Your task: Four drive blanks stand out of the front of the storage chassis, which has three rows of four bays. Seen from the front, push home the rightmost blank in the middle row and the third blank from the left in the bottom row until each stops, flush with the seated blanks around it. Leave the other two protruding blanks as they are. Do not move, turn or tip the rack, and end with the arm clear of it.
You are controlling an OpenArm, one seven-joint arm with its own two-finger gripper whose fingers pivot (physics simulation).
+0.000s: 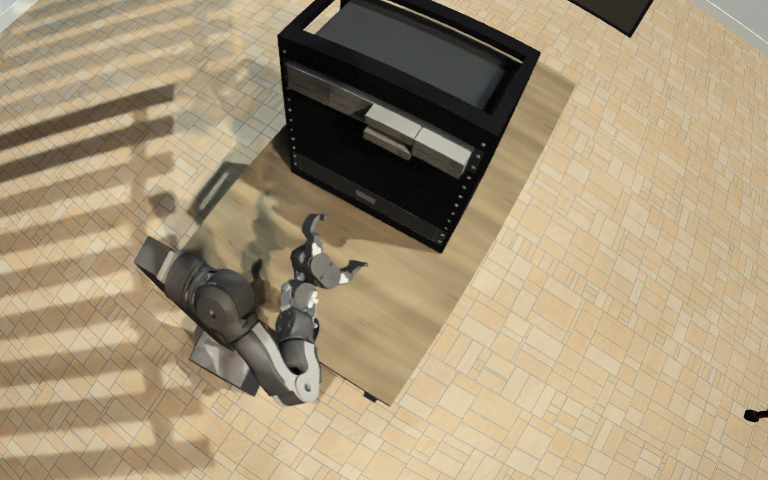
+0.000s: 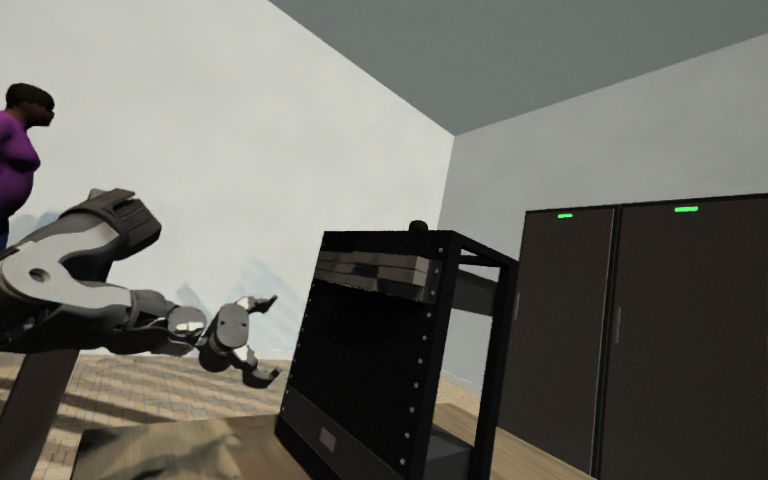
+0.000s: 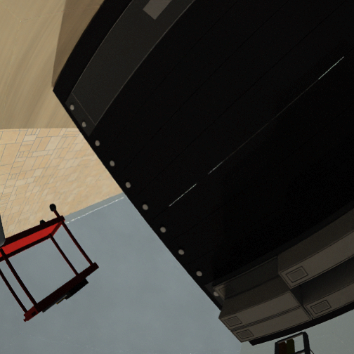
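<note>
The black rack [image 1: 362, 181] [image 2: 353, 345] [image 3: 210, 140] stands upright on the wooden top. The rightmost middle-row blank [image 1: 438, 164] [image 2: 399, 275] [image 3: 260, 310] sticks out. The third bottom-row blank [image 1: 386, 142] [image 2: 359, 279] [image 3: 320, 257] sticks out too. The top row's third blank [image 1: 392, 121] [image 3: 335, 303] and rightmost blank [image 1: 444, 147] [image 2: 396, 260] [image 3: 275, 324] also protrude. The rightmost bottom-row blank [image 3: 247, 284] is set back. My gripper [image 1: 344, 240] [image 2: 276, 334] is open and empty, in front of the rack, apart from it and lower than the blanks.
The wooden top [image 1: 390, 316] [image 2: 169, 447] [image 3: 30, 60] extends under the rack and in front of it. Dark cabinets [image 2: 566, 339] stand behind. A person in purple [image 2: 14, 152] is at the far left. A red-framed cart [image 3: 32, 238] shows beyond the rack's right side.
</note>
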